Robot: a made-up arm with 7 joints. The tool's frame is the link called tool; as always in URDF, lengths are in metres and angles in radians. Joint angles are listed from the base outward.
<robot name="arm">
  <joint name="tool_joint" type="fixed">
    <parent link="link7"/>
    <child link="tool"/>
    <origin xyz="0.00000 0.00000 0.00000" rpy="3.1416 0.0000 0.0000"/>
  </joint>
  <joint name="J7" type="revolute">
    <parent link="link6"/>
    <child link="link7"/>
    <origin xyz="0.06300 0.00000 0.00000"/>
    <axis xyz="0 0 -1"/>
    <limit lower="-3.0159" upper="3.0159"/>
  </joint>
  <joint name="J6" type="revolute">
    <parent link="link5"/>
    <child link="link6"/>
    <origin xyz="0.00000 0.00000 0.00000"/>
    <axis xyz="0 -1 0"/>
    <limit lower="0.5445" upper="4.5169"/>
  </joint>
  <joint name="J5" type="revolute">
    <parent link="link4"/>
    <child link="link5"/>
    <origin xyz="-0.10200 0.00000 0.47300"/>
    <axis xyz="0 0 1"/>
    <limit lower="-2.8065" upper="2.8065"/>
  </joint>
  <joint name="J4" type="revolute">
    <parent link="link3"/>
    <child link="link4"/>
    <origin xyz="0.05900 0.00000 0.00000"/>
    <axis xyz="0 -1 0"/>
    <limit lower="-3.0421" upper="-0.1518"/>
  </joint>
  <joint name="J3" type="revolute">
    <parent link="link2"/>
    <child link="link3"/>
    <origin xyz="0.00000 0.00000 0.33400"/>
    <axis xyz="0 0 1"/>
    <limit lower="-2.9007" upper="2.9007"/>
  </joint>
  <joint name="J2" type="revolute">
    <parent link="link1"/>
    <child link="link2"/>
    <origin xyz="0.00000 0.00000 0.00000"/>
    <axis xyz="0 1 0"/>
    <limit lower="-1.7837" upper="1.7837"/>
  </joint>
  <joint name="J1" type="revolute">
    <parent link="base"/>
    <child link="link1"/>
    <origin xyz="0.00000 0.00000 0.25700"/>
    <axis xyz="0 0 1"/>
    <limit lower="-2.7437" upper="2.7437"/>
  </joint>
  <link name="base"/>
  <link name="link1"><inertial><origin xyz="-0.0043 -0.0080 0.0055"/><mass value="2.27"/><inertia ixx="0.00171" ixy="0" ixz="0" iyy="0.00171" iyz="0" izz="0.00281"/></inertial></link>
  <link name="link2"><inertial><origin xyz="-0.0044 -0.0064 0.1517"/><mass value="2.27"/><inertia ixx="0.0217" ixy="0" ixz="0" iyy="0.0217" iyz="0" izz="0.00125"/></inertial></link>
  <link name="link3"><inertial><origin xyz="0.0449 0.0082 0.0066"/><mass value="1.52"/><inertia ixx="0.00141" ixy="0" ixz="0" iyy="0.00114" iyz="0" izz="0.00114"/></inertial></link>
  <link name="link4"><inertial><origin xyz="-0.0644 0.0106 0.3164"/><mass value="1.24"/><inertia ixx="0.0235" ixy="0" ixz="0.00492" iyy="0.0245" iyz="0" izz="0.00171"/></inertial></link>
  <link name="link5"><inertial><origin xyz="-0.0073 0.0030 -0.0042"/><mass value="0.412"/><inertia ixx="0.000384" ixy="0" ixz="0" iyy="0.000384" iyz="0" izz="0.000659"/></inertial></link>
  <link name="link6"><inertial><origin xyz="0.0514 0.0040 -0.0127"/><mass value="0.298"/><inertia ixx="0.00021" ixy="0" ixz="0" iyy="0.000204" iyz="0" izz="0.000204"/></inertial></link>
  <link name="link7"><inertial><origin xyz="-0.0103 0.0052 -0.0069"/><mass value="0.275"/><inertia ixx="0.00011" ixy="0" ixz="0" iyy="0.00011" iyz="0" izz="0.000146"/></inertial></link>
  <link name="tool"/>
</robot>
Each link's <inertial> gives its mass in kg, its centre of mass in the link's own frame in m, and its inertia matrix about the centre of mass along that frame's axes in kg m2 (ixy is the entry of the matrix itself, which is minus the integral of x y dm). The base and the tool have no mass. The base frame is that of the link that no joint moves.
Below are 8 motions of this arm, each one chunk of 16 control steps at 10 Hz.
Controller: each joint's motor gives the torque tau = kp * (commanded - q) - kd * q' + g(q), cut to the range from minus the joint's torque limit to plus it. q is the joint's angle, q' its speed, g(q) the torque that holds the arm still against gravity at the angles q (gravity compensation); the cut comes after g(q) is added. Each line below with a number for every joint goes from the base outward.
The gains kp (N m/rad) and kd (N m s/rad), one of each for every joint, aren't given. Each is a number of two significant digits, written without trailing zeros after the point. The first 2 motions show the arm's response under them.
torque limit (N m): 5.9 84 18 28 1.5 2.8 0.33
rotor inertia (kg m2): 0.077 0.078 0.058 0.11 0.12 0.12 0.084
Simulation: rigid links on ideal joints. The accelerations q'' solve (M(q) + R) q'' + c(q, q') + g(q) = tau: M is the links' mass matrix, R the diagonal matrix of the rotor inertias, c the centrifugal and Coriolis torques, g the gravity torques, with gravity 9.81 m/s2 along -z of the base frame. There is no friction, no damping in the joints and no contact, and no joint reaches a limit. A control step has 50 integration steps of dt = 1/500 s. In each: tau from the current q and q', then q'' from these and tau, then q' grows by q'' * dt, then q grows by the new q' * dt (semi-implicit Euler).
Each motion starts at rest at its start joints. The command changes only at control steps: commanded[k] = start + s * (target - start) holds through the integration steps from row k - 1 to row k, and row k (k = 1, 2, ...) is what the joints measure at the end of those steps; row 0 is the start. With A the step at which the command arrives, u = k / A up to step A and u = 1 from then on. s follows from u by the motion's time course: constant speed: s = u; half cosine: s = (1 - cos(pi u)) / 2; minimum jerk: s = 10 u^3 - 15 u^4 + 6 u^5; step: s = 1 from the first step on.
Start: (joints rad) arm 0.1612 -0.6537 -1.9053 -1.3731 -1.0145 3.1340 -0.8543
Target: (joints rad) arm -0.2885 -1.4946 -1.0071 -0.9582 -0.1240 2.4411 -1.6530
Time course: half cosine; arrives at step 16
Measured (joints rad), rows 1 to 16:
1: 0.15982 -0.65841 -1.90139 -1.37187 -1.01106 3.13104 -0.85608
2: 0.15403 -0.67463 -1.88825 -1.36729 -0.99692 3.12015 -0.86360
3: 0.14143 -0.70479 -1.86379 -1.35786 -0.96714 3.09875 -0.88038
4: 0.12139 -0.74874 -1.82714 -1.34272 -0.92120 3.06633 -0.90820
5: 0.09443 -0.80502 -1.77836 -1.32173 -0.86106 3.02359 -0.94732
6: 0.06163 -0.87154 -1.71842 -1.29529 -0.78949 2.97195 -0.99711
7: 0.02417 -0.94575 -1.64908 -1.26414 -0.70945 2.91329 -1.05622
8: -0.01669 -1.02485 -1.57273 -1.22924 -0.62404 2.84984 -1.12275
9: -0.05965 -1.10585 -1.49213 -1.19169 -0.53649 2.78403 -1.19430
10: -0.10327 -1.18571 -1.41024 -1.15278 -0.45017 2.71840 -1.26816
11: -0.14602 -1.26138 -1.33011 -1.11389 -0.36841 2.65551 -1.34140
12: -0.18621 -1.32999 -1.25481 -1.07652 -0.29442 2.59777 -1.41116
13: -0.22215 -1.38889 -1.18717 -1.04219 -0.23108 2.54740 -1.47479
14: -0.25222 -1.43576 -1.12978 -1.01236 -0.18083 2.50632 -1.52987
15: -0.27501 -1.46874 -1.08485 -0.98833 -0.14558 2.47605 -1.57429
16: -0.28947 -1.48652 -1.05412 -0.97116 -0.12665 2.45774 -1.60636
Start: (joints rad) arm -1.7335 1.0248 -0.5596 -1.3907 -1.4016 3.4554 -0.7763
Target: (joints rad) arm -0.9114 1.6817 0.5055 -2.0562 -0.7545 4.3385 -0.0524
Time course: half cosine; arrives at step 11
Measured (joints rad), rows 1 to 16:
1: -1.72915 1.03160 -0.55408 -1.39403 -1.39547 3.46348 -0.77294
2: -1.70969 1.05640 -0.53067 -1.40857 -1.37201 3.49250 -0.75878
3: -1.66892 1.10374 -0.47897 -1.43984 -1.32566 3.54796 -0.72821
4: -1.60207 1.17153 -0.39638 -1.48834 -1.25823 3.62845 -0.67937
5: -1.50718 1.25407 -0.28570 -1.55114 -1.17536 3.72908 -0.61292
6: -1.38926 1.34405 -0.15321 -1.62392 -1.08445 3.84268 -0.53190
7: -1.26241 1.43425 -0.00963 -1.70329 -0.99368 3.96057 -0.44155
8: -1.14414 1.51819 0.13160 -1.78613 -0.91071 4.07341 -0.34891
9: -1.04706 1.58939 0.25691 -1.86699 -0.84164 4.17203 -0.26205
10: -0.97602 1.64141 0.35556 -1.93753 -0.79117 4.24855 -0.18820
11: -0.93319 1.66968 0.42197 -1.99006 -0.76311 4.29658 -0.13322
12: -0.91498 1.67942 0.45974 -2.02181 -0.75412 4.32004 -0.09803
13: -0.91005 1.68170 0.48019 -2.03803 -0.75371 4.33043 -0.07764
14: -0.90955 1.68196 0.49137 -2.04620 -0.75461 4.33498 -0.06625
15: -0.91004 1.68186 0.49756 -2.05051 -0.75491 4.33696 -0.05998
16: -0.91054 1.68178 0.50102 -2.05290 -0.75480 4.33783 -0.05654
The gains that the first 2 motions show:
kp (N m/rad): 130 400 110 79 18 34 7.2
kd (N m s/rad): 19 43 22 17 2 5 1.7
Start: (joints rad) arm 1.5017 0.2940 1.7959 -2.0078 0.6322 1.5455 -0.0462
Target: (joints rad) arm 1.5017 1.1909 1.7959 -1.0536 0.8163 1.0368 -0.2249
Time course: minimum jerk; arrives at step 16
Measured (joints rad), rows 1 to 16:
1: 1.50183 0.29518 1.79599 -2.00720 0.63236 1.54497 -0.04629
2: 1.50250 0.30304 1.79648 -2.00280 0.63356 1.54136 -0.04698
3: 1.50361 0.32385 1.79735 -1.98947 0.63722 1.53136 -0.04915
4: 1.50489 0.36187 1.79842 -1.96236 0.64452 1.51247 -0.05368
5: 1.50619 0.41855 1.79963 -1.91831 0.65597 1.48348 -0.06121
6: 1.50743 0.49278 1.80094 -1.85639 0.67139 1.44461 -0.07198
7: 1.50839 0.58132 1.80219 -1.77794 0.69007 1.39728 -0.08583
8: 1.50868 0.67942 1.80308 -1.68621 0.71095 1.34389 -0.10226
9: 1.50784 0.78142 1.80316 -1.58592 0.73274 1.28751 -0.12046
10: 1.50561 0.88128 1.80215 -1.48276 0.75405 1.23150 -0.13946
11: 1.50219 0.97306 1.80006 -1.38277 0.77351 1.17919 -0.15816
12: 1.49821 1.05152 1.79728 -1.29173 0.78998 1.13352 -0.17552
13: 1.49453 1.11270 1.79443 -1.21448 0.80263 1.09673 -0.19059
14: 1.49187 1.15469 1.79215 -1.15426 0.81112 1.07003 -0.20268
15: 1.49071 1.17835 1.79091 -1.11202 0.81568 1.05325 -0.21147
16: 1.49132 1.18797 1.79097 -1.08588 0.81721 1.04448 -0.21718

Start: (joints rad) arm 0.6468 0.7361 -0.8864 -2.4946 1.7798 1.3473 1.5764
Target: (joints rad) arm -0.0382 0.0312 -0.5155 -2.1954 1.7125 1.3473 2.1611
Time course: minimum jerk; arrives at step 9
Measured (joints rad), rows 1 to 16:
1: 0.64306 0.73122 -0.88452 -2.49366 1.77942 1.34729 1.57799
2: 0.61981 0.70166 -0.87306 -2.48725 1.77695 1.34723 1.58888
3: 0.56378 0.63273 -0.84553 -2.46948 1.77063 1.34707 1.61865
4: 0.47288 0.52523 -0.80048 -2.43758 1.76016 1.34677 1.67238
5: 0.35673 0.39390 -0.74262 -2.39307 1.74702 1.34644 1.75062
6: 0.23318 0.26145 -0.68143 -2.34133 1.73384 1.34632 1.84605
7: 0.12279 0.15122 -0.62752 -2.29046 1.72321 1.34656 1.94268
8: 0.04264 0.07945 -0.58801 -2.24883 1.71668 1.34704 2.02348
9: -0.00209 0.04675 -0.56316 -2.22153 1.71401 1.34745 2.08011
10: -0.02261 0.03555 -0.54649 -2.20763 1.71325 1.34758 2.11500
11: -0.03114 0.03228 -0.53486 -2.20139 1.71293 1.34749 2.13524
12: -0.03466 0.03143 -0.52716 -2.19852 1.71268 1.34736 2.14670
13: -0.03623 0.03124 -0.52235 -2.19710 1.71254 1.34728 2.15312
14: -0.03704 0.03120 -0.51947 -2.19636 1.71248 1.34725 2.15669
15: -0.03750 0.03120 -0.51779 -2.19595 1.71248 1.34725 2.15866
16: -0.03778 0.03120 -0.51682 -2.19572 1.71249 1.34727 2.15976

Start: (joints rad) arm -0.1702 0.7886 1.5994 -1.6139 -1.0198 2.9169 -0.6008
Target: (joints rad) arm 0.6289 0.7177 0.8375 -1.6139 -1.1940 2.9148 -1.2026
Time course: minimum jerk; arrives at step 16
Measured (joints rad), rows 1 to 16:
1: -0.16946 0.78851 1.59873 -1.61377 -1.01994 2.91691 -0.60111
2: -0.16429 0.78792 1.59414 -1.61306 -1.02099 2.91697 -0.60346
3: -0.14949 0.78634 1.58146 -1.61182 -1.02426 2.91703 -0.61081
4: -0.12077 0.78341 1.55723 -1.61047 -1.03095 2.91706 -0.62616
5: -0.07605 0.77900 1.51947 -1.60943 -1.04160 2.91698 -0.65166
6: -0.01554 0.77321 1.46788 -1.60894 -1.05607 2.91679 -0.68807
7: 0.05870 0.76631 1.40382 -1.60913 -1.07367 2.91649 -0.73485
8: 0.14309 0.75867 1.33017 -1.60997 -1.09339 2.91612 -0.79037
9: 0.23287 0.75074 1.25085 -1.61138 -1.11403 2.91572 -0.85200
10: 0.32257 0.74298 1.17038 -1.61314 -1.13430 2.91534 -0.91632
11: 0.40658 0.73586 1.09338 -1.61499 -1.15293 2.91502 -0.97946
12: 0.47987 0.72977 1.02407 -1.61664 -1.16879 2.91477 -1.03780
13: 0.53862 0.72500 0.96586 -1.61789 -1.18105 2.91462 -1.08822
14: 0.58088 0.72167 0.92083 -1.61861 -1.18931 2.91454 -1.12852
15: 0.60696 0.71971 0.88930 -1.61875 -1.19373 2.91452 -1.15778
16: 0.61990 0.71878 0.86925 -1.61829 -1.19513 2.91455 -1.17679

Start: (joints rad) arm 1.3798 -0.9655 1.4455 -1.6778 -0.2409 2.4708 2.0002
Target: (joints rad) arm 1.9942 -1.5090 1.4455 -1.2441 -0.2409 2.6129 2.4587
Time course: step
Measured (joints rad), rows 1 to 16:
1: 1.27771 -1.27197 1.39351 -1.53239 -0.23091 2.52760 2.02012
2: 1.27773 -1.42851 1.43219 -1.42426 -0.23575 2.57450 2.07741
3: 1.35813 -1.48575 1.45215 -1.36277 -0.24595 2.59509 2.16958
4: 1.49382 -1.50314 1.45589 -1.32562 -0.24827 2.60342 2.27603
5: 1.67729 -1.50773 1.45446 -1.30177 -0.24573 2.60658 2.35249
6: 1.86315 -1.50956 1.45187 -1.26736 -0.24196 2.61021 2.39903
7: 2.01037 -1.51021 1.44985 -1.24222 -0.23905 2.61332 2.42585
8: 2.11975 -1.51018 1.44816 -1.22841 -0.23826 2.61484 2.44086
9: 2.18980 -1.50998 1.44684 -1.22100 -0.23843 2.61559 2.44914
10: 2.21954 -1.50982 1.44590 -1.21704 -0.23872 2.61596 2.45370
11: 2.20831 -1.50974 1.44530 -1.21478 -0.23886 2.61614 2.45619
12: 2.15570 -1.50975 1.44500 -1.21317 -0.23888 2.61618 2.45757
13: 2.07741 -1.50955 1.44542 -1.22079 -0.23934 2.61510 2.45827
14: 2.01960 -1.50897 1.44591 -1.23816 -0.24104 2.61263 2.45843
15: 1.99132 -1.50860 1.44597 -1.24984 -0.24227 2.61126 2.45840
16: 1.98374 -1.50859 1.44586 -1.25345 -0.24233 2.61119 2.45840

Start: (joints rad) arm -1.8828 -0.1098 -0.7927 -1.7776 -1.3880 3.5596 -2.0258
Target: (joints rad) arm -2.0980 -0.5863 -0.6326 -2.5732 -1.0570 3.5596 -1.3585
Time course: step
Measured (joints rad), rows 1 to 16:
1: -1.91130 -0.38638 -0.71150 -2.05436 -1.33255 3.55643 -2.00569
2: -2.01594 -0.51763 -0.68974 -2.24702 -1.18913 3.56025 -1.94579
3: -2.06517 -0.56289 -0.67469 -2.37152 -1.07556 3.56116 -1.84318
4: -2.08315 -0.57747 -0.65968 -2.45187 -1.04216 3.56059 -1.69943
5: -2.09028 -0.58250 -0.64895 -2.50166 -1.04633 3.56002 -1.56204
6: -2.09367 -0.58448 -0.64222 -2.53150 -1.05485 3.55972 -1.45980
7: -2.09550 -0.58537 -0.63822 -2.54903 -1.05841 3.55961 -1.39291
8: -2.09655 -0.58580 -0.63589 -2.55922 -1.05852 3.55958 -1.36140
9: -2.09717 -0.58603 -0.63452 -2.56512 -1.05776 3.55958 -1.35540
10: -2.09752 -0.58615 -0.63373 -2.56851 -1.05724 3.55958 -1.35569
11: -2.09773 -0.58622 -0.63326 -2.57048 -1.05705 3.55959 -1.35669
12: -2.09784 -0.58625 -0.63299 -2.57162 -1.05702 3.55959 -1.35744
13: -2.09791 -0.58627 -0.63283 -2.57229 -1.05703 3.55960 -1.35790
14: -2.09795 -0.58628 -0.63273 -2.57267 -1.05702 3.55960 -1.35816
15: -2.09797 -0.58629 -0.63268 -2.57289 -1.05702 3.55960 -1.35831
16: -2.09798 -0.58629 -0.63265 -2.57302 -1.05701 3.55960 -1.35839

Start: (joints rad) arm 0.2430 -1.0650 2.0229 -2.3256 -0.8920 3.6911 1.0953
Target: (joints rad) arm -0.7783 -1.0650 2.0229 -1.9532 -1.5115 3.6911 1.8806
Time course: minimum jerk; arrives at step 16
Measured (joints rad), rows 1 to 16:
1: 0.24206 -1.06499 2.02298 -2.32524 -0.89259 3.69111 1.09571
2: 0.23542 -1.06496 2.02344 -2.32283 -0.89687 3.69115 1.09878
3: 0.21641 -1.06493 2.02419 -2.31641 -0.90959 3.69122 1.10837
4: 0.17966 -1.06491 2.02500 -2.30445 -0.93453 3.69128 1.12841
5: 0.12297 -1.06493 2.02565 -2.28599 -0.97319 3.69130 1.16153
6: 0.04659 -1.06498 2.02605 -2.26084 -1.02483 3.69128 1.20863
7: -0.04717 -1.06505 2.02612 -2.22964 -1.08702 3.69122 1.26922
8: -0.15405 -1.06513 2.02579 -2.19377 -1.15623 3.69112 1.34140
9: -0.26829 -1.06522 2.02504 -2.15521 -1.22830 3.69100 1.42183
10: -0.38311 -1.06528 2.02390 -2.11628 -1.29882 3.69088 1.50603
11: -0.49134 -1.06530 2.02246 -2.07930 -1.36356 3.69077 1.58883
12: -0.58632 -1.06529 2.02089 -2.04630 -1.41882 3.69069 1.66522
13: -0.66278 -1.06523 2.01943 -2.01881 -1.46182 3.69066 1.73113
14: -0.71810 -1.06516 2.01831 -1.99760 -1.49115 3.69066 1.78375
15: -0.75244 -1.06508 2.01774 -1.98260 -1.50729 3.69070 1.82192
16: -0.76943 -1.06502 2.01793 -1.97265 -1.51304 3.69078 1.84673

